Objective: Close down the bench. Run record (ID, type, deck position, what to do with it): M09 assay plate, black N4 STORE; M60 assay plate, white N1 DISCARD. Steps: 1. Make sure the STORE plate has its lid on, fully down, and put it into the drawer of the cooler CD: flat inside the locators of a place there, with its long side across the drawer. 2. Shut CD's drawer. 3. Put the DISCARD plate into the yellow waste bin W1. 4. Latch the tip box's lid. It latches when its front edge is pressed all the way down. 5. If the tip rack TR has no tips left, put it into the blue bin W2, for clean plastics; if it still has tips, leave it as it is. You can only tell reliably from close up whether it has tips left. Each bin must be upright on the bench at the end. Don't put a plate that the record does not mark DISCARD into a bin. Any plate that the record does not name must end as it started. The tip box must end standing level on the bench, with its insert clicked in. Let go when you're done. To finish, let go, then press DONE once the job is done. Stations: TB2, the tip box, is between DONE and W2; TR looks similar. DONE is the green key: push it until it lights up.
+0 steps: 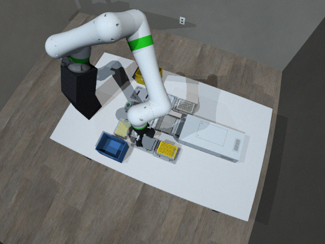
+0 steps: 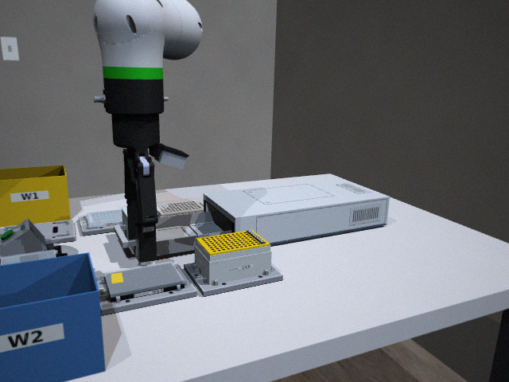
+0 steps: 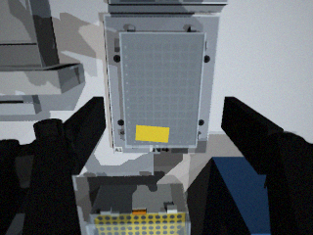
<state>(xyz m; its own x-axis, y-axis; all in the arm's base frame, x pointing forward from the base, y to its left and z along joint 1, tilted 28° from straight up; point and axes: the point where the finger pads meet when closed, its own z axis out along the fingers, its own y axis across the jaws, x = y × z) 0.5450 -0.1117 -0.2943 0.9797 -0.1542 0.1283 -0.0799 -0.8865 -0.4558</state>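
The black plate lies 90 mm below my hand. Round my hand: yellow insert (180 mm behind, 50 mm below, 40 mm to the left); blue bin W2 (190 mm behind, 120 mm to the right, 70 mm below); yellow-topped tip rack TR (160 mm ahead, 50 mm below, 30 mm to the right).
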